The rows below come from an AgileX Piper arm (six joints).
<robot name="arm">
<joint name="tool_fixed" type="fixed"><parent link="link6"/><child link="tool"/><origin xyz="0 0 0" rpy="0 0 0"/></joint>
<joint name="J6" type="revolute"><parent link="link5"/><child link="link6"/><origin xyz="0 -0.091 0" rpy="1.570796 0 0"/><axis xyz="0 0 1"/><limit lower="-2.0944" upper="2.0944"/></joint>
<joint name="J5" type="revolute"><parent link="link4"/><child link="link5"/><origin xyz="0 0 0" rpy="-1.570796 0 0"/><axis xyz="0 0 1"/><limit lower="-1.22" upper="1.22"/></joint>
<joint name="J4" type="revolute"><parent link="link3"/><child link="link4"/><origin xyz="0.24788 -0.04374 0" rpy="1.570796 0 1.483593"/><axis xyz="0 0 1"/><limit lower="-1.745" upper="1.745"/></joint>
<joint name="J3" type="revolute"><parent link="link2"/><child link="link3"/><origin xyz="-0.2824 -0.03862 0" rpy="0 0 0"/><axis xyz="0 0 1"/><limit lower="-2.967" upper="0"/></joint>
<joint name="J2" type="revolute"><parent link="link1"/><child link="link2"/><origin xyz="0 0 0" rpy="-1.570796 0 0"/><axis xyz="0 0 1"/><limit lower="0" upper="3.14"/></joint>
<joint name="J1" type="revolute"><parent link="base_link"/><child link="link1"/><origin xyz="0 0 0.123" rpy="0 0 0"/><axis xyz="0 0 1"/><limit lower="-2.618" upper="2.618"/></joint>
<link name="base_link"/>
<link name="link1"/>
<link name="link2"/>
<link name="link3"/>
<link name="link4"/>
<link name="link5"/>
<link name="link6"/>
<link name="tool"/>
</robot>
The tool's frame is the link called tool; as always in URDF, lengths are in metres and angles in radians.
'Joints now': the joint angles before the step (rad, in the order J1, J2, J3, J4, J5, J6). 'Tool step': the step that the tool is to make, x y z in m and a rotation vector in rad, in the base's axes. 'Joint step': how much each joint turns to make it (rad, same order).
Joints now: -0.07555, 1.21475, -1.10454, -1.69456, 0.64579, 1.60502
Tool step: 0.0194, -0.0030, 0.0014, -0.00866, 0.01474, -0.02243
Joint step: 0.00022, 0.07360, -0.06585, 0.00260, 0.02196, -0.01482
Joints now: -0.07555, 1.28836, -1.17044, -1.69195, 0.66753, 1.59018
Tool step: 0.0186, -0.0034, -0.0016, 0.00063, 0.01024, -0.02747
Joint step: -0.00017, 0.07120, -0.05876, 0.00222, 0.02735, -0.00175
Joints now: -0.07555, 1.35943, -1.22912, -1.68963, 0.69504, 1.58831
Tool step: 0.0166, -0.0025, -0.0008, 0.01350, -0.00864, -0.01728
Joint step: 0.00006, 0.06226, -0.05714, 0.00232, 0.01806, 0.01649
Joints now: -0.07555, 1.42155, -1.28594, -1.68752, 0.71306, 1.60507
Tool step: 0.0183, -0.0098, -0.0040, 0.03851, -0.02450, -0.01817
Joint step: -0.02620, 0.07071, -0.06028, 0.00235, -0.00650, 0.04969
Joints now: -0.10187, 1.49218, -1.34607, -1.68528, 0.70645, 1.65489
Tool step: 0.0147, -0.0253, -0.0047, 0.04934, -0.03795, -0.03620
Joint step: -0.07323, 0.07107, -0.06358, -0.00010, -0.03570, 0.06707
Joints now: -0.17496, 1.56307, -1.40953, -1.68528, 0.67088, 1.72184
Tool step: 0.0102, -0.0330, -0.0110, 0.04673, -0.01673, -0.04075
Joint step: -0.09060, 0.06881, -0.04659, -0.00019, -0.04992, 0.05690
